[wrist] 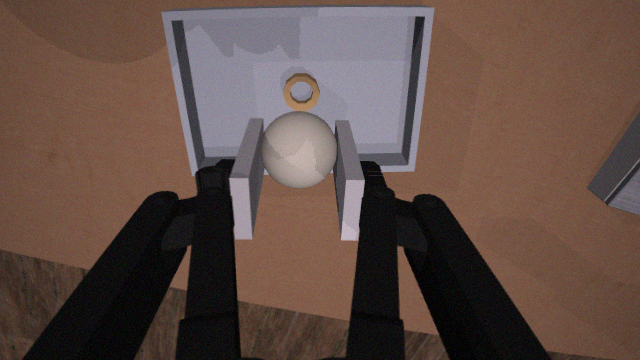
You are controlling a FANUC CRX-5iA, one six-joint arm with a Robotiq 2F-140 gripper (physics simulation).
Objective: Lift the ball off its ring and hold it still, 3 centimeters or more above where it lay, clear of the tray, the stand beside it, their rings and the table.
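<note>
A cream ball is held between the two grey finger pads of my gripper, which is shut on it. The ball hangs in the air, well above the tray. An orange ring lies on the floor of the grey tray, with no ball on it. The ball covers part of the tray's near wall in this view. The stand beside the tray cannot be made out for certain.
The brown table top surrounds the tray. A grey object with a raised edge shows partly at the right edge. The table's near edge runs across the lower part, with dark wooden floor beyond it.
</note>
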